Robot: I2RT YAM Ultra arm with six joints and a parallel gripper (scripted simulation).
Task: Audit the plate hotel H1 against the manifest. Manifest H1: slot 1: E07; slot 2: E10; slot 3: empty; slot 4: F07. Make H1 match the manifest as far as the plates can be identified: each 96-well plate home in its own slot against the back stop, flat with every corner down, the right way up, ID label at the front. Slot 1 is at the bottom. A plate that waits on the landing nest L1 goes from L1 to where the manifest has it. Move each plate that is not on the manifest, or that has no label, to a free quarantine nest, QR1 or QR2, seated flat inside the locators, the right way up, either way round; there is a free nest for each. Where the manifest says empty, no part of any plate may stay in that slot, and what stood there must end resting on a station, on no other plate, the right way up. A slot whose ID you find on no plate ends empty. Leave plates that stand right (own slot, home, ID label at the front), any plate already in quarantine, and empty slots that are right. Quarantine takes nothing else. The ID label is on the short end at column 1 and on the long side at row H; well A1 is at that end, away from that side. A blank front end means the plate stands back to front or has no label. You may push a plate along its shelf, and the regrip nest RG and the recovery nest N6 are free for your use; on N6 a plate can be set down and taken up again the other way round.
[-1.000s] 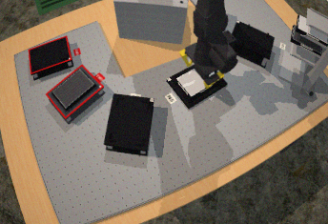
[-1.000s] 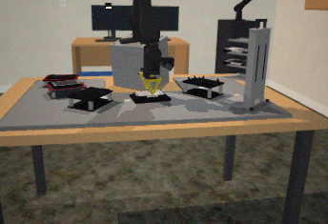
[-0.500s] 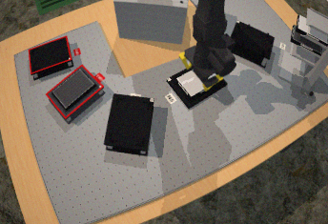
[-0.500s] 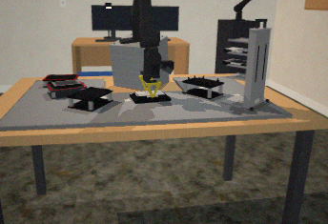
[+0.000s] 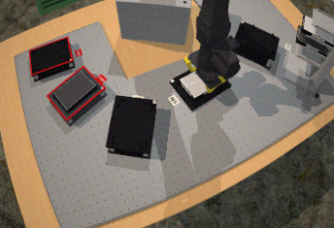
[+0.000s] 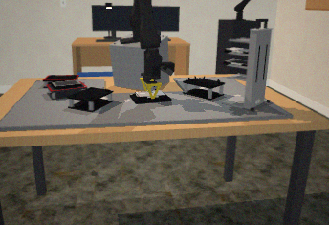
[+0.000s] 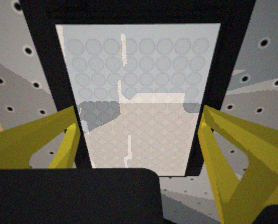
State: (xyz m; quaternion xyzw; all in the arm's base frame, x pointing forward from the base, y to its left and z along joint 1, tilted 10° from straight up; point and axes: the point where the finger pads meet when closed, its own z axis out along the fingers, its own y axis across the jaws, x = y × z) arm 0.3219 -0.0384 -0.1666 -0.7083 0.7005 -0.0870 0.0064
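The flat black recovery nest N6 lies 20 mm below my hand. Round my hand: A1 mark: 110 mm behind, 280 mm to the left, 40 mm above; then black regrip nest RG: 20 mm behind, 270 mm to the left, 30 mm above; then black landing nest L1: 20 mm ahead, 260 mm to the right, 20 mm above.
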